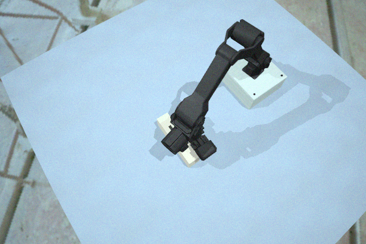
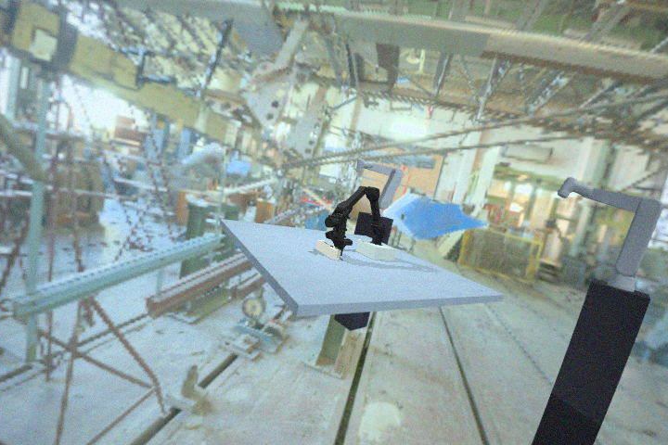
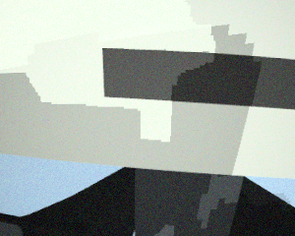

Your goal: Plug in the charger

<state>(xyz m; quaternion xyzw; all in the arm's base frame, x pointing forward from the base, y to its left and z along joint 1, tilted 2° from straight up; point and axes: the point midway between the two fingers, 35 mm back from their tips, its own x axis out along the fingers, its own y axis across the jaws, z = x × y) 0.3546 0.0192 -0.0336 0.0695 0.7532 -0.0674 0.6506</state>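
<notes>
The dark grey charger is 2 cm ahead of my gripper tip and 1 cm above it.
</notes>
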